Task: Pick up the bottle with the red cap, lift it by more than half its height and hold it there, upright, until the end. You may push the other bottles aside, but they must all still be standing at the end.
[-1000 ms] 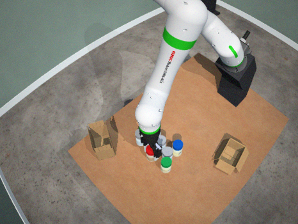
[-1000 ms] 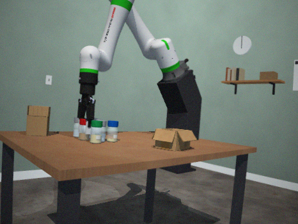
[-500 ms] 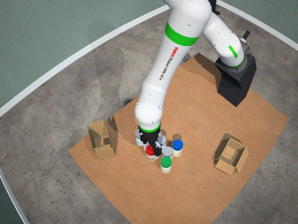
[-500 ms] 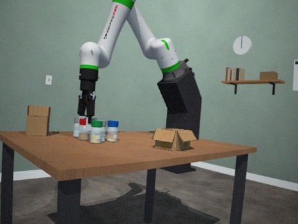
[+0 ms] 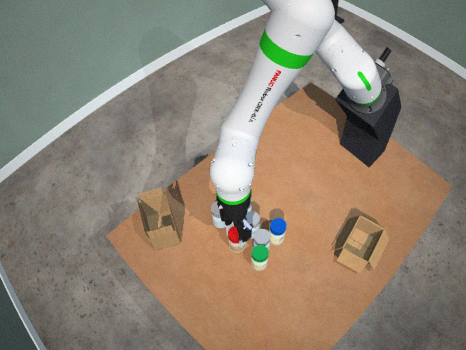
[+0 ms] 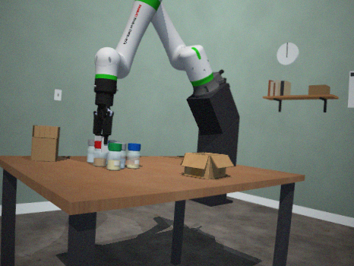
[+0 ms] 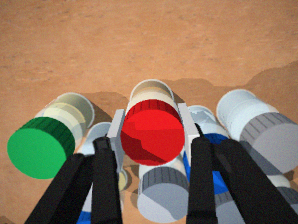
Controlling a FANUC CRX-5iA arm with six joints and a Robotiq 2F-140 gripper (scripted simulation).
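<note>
Right now my hand is 4 cm above the red-capped bottle.
</note>
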